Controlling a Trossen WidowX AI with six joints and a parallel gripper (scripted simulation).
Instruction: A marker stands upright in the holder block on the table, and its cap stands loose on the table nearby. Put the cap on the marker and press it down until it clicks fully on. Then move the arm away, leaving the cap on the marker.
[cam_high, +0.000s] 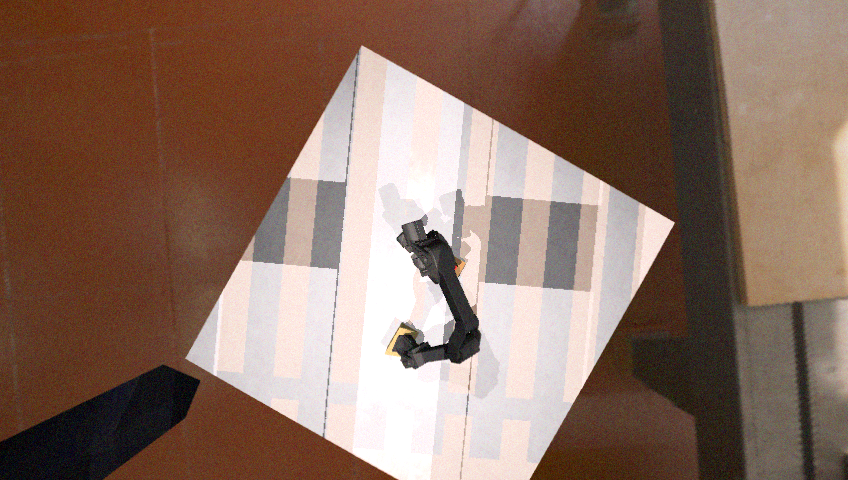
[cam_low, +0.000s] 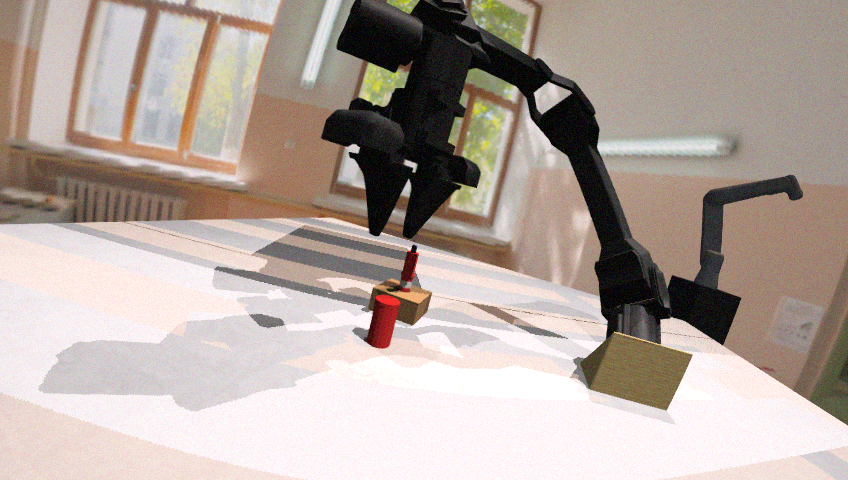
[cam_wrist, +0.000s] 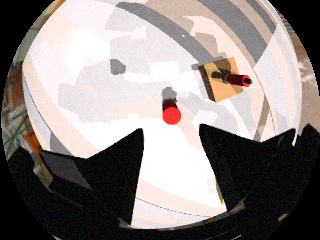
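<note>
The red cap is 10 mm behind my gripper tip and 90 mm below it. The rest, counted from my gripper tip: brown holder block (10 mm behind, 110 mm to the right, 100 mm below).
</note>
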